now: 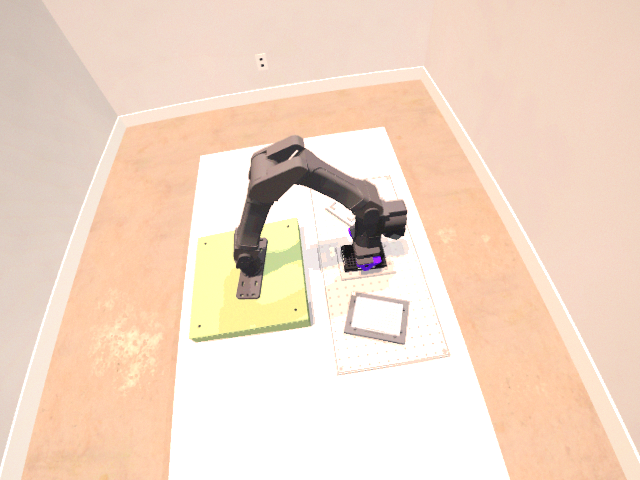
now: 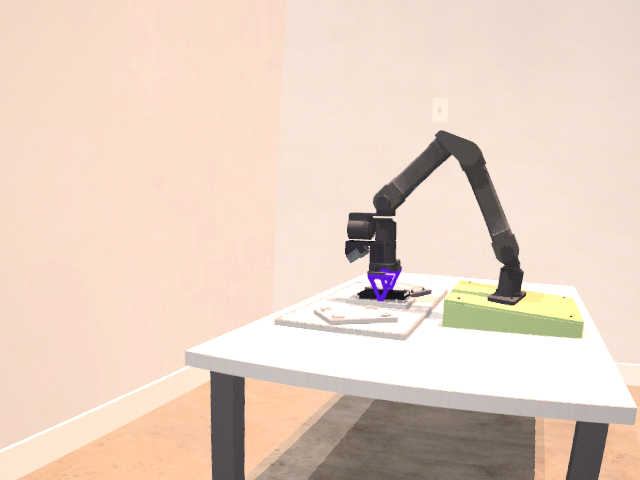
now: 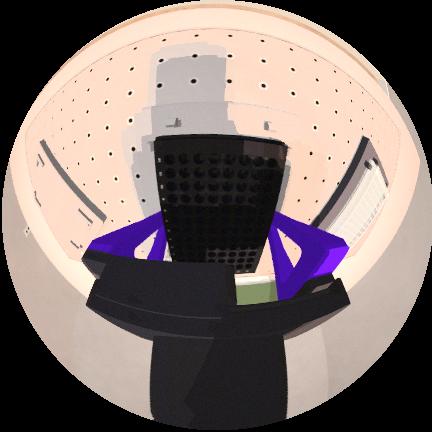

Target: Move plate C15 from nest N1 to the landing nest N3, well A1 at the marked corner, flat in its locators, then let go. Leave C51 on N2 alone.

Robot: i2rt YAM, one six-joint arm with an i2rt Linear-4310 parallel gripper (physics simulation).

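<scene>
The black well plate C15 (image 1: 349, 258) (image 2: 404, 294) (image 3: 215, 185) is between the purple fingers of my gripper (image 1: 361, 254) (image 2: 381, 296) (image 3: 217, 214), which is shut on its sides. The plate looks level and very low over the pale middle nest (image 1: 368, 275) (image 2: 395, 303) (image 3: 245, 117); whether it rests in the locators is hidden. The white plate, apparently C51 (image 1: 378, 316) (image 3: 357, 210), lies in a grey nest (image 1: 349, 322) (image 3: 343, 187). A pale nest (image 1: 342, 217) (image 2: 361, 320) (image 3: 60, 192) on the other side holds no plate. Nest labels and the marked corner are not readable.
The nests stand on a perforated board (image 1: 392, 353) (image 2: 310, 322) (image 3: 195, 95) on the white table (image 1: 258, 403) (image 2: 413, 361). The arm's base is on a yellow-green block (image 1: 222, 310) (image 2: 491, 320) beside the board. The upper arm passes above the table.
</scene>
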